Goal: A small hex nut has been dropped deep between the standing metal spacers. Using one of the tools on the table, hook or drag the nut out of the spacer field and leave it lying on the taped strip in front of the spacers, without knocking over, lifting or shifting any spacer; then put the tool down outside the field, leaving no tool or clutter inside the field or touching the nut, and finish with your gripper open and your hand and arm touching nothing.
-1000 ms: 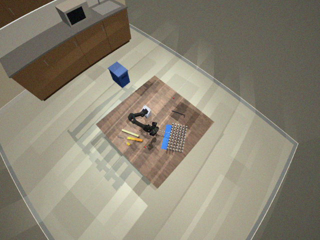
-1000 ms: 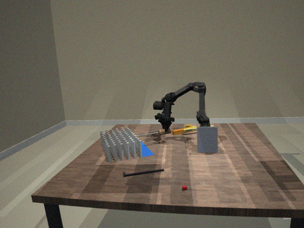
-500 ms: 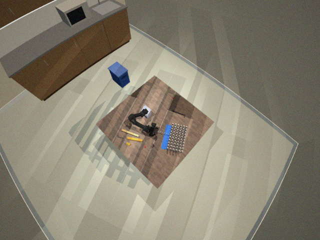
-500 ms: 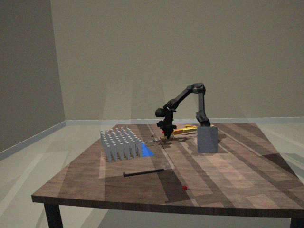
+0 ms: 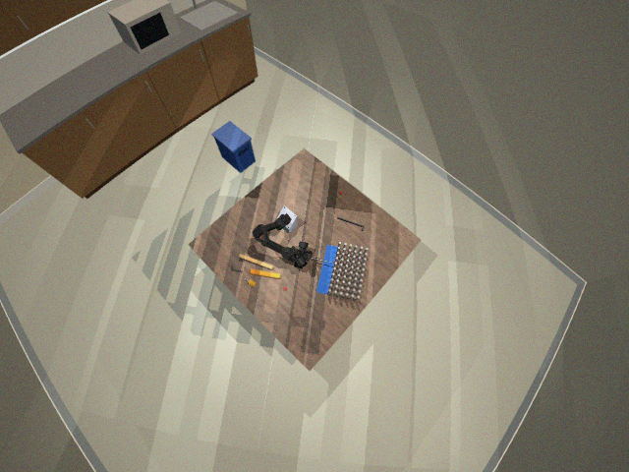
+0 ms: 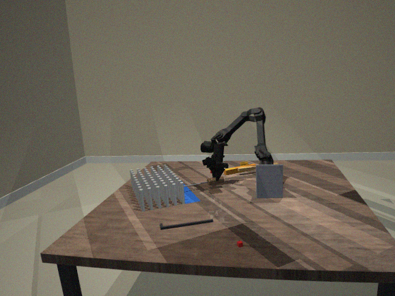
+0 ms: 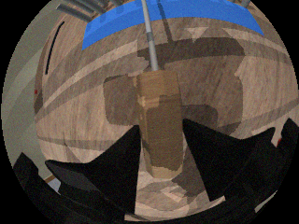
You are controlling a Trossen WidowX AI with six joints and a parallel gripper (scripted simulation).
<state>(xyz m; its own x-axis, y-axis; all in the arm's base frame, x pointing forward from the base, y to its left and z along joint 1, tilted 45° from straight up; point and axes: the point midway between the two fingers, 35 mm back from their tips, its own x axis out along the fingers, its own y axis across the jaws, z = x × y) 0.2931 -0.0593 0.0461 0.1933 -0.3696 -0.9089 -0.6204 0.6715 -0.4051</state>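
The blue taped strip is 17 cm ahead of my gripper tip, 8 cm to the left of it and 4 cm below it. Round my gripper tip: pick tool: 8 cm ahead, 6 cm to the left.
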